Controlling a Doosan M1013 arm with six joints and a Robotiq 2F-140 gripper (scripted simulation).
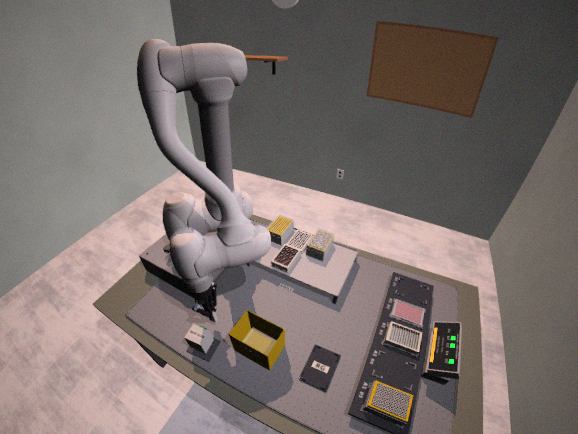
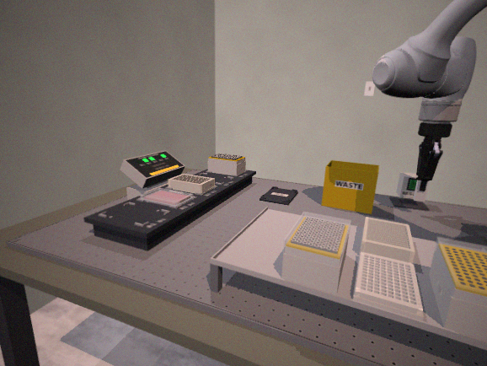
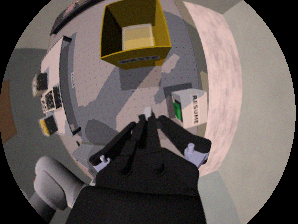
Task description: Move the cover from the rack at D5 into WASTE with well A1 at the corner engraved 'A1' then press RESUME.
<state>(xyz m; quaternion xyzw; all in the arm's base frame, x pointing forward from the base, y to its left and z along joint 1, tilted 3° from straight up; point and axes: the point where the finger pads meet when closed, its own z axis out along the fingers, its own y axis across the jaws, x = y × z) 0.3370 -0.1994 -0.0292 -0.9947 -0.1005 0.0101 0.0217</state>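
The resume key is 1 cm ahead of my hand and 6 cm to the right of it. From my hand the other things lie so: shelf 13 cm ahead, 47 cm to the left, 2 cm below; yellow waste bin 20 cm ahead, 2 cm to the left, 4 cm below; regrip nest 43 cm ahead, 7 cm to the left, 8 cm below.
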